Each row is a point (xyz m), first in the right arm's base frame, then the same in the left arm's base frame.
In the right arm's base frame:
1: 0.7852 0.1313 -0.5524
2: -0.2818 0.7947 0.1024
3: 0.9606 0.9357 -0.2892
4: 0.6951 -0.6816 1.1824
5: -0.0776 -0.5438 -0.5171
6: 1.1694 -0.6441 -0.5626
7: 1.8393 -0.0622 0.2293
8: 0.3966 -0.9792 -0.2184
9: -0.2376 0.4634 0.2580
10: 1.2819 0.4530 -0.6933
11: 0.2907 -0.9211 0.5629
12: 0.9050 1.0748 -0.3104
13: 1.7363 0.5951 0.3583
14: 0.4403 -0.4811 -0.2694
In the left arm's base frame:
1: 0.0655 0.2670 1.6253
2: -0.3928 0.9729 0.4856
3: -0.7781 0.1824 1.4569
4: 0.7179 -0.7419 0.1303
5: 0.9138 0.7973 1.1776
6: 0.7303 -0.2322 1.8657
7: -0.0582 -1.0487 1.5105
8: 1.2007 0.1482 1.1860
9: -0.0958 0.7768 0.3895
10: -0.3472 0.0071 1.9890
11: 1.0982 -0.1496 0.4609
12: -0.8983 0.2727 1.4403
13: -0.6834 -0.8707 1.3190
14: 0.7124 0.2587 1.2310

